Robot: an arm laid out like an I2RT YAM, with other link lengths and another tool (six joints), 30 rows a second.
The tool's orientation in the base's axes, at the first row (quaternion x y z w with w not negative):
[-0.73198, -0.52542, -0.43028, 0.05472]
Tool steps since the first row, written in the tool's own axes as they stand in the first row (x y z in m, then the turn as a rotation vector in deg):
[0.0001, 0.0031, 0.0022, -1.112, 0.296, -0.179]
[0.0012, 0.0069, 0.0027, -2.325, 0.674, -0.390]
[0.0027, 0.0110, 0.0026, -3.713, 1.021, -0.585]
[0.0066, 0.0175, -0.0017, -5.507, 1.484, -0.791]
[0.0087, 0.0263, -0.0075, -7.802, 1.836, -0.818]
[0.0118, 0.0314, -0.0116, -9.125, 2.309, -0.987]
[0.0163, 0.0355, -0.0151, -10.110, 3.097, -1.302]
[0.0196, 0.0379, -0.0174, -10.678, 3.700, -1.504]
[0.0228, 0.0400, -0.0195, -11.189, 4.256, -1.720]
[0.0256, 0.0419, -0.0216, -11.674, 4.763, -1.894]
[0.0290, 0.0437, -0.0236, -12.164, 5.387, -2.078]
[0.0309, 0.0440, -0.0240, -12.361, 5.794, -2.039]
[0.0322, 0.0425, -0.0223, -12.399, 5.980, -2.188]
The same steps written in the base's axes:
[0.0038, -0.0001, -0.0002, 0.053, -1.029, -0.543]
[0.0073, -0.0007, 0.0017, 0.147, -2.184, -1.104]
[0.0107, -0.0015, 0.0043, 0.211, -3.444, -1.808]
[0.0138, -0.0039, 0.0121, 0.331, -5.053, -2.740]
[0.0179, -0.0093, 0.0204, 0.425, -6.881, -4.170]
[0.0199, -0.0115, 0.0270, 0.612, -8.135, -4.798]
[0.0216, -0.0120, 0.0338, 0.998, -9.362, -4.985]
[0.0225, -0.0119, 0.0384, 1.331, -10.146, -5.026]
[0.0233, -0.0116, 0.0427, 1.621, -10.876, -5.035]
[0.0238, -0.0115, 0.0467, 1.898, -11.543, -5.071]
[0.0244, -0.0109, 0.0509, 2.264, -12.270, -5.061]
[0.0246, -0.0099, 0.0526, 2.603, -12.571, -5.070]
[0.0244, -0.0074, 0.0519, 2.667, -12.760, -4.934]

